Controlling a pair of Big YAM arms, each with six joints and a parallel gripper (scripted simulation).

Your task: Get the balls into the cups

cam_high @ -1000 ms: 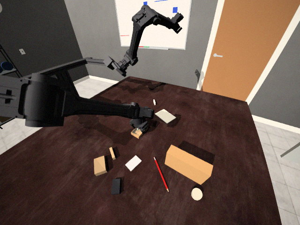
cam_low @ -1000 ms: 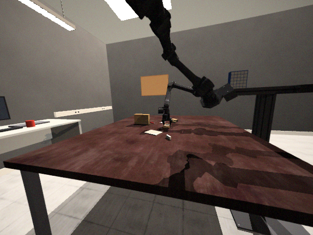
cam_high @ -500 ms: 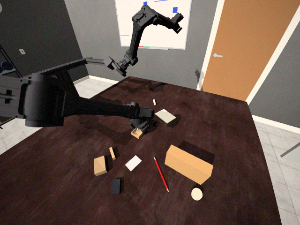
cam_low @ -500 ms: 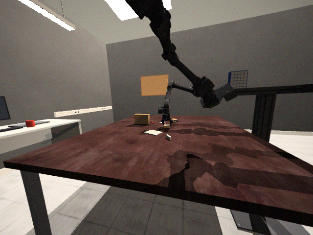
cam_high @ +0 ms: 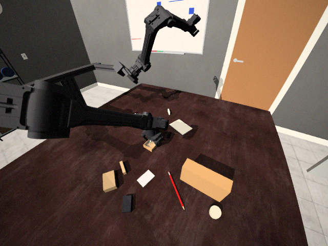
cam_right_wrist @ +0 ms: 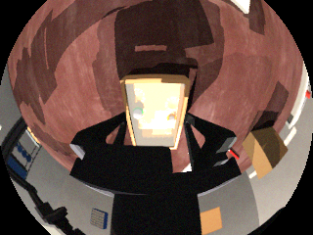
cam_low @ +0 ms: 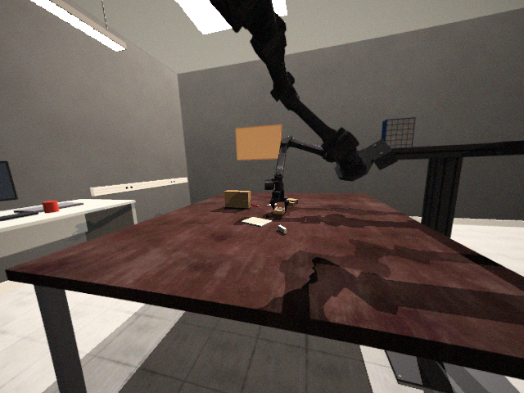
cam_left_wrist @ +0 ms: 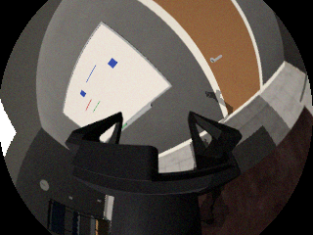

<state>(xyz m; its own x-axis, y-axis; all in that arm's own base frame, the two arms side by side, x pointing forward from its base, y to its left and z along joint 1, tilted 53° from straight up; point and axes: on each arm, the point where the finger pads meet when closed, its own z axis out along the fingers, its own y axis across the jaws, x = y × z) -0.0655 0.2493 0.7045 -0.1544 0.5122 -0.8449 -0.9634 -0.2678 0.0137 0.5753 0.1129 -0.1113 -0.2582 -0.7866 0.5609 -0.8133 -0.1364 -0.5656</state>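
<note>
Right now my right hand is 10 mm above the wooden puzzle. Round my right hand: pale flat card: 250 mm to the left, 70 mm ahead, 10 mm below; red pencil: 270 mm ahead, 160 mm to the right, 10 mm below; dark block: 340 mm to the right, 130 mm ahead.
</note>
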